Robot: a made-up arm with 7 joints.
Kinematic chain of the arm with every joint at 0, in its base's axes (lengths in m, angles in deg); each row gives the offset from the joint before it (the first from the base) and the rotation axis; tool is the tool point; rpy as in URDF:
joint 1: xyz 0 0 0 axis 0.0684 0.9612 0.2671
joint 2: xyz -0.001 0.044 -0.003 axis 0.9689 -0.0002 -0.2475
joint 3: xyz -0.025 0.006 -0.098 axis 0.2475 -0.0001 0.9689
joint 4: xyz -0.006 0 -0.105 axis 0.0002 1 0
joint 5: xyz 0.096 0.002 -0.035 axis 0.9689 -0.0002 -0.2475
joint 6: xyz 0.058 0 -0.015 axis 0.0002 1 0
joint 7: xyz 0.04 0 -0.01 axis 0.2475 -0.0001 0.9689
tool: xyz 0 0 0 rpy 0 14.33 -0.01
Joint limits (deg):
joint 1: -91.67..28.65
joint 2: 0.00..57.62
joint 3: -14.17..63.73
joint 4: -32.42..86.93
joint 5: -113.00..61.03
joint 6: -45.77..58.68
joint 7: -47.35..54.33
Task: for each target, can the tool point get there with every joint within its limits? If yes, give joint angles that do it. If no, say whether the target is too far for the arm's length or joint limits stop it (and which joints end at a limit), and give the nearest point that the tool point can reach.
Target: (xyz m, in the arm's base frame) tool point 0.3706 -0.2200 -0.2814
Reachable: no: too far | nearest point 0.3224 -0.0758 -0.2080 | short by 0.169 m
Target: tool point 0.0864 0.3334 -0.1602
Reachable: yes | joints 17.91 50.08 29.33 13.62 3.80 5.20 3.08
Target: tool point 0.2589 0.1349 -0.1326
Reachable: yes | joints -26.16 21.83 18.00 -1.84 -97.32 38.36 -8.74
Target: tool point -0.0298 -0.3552 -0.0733
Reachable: no: joint limits stop it (at a limit: joint 1, joint 2, joint 3, joint 4, joint 6) | nearest point 0.1303 -0.0996 0.1164 | short by 0.356 m
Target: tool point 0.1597 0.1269 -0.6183
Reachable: no: too far | nearest point 0.1046 0.0969 -0.3968 | short by 0.230 m
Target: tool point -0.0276 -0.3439 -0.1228
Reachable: no: joint limits stop it (at a limit: joint 1, joint 2, joint 3, joint 4, joint 6) | nearest point 0.0477 -0.0076 -0.1969 | short by 0.353 m
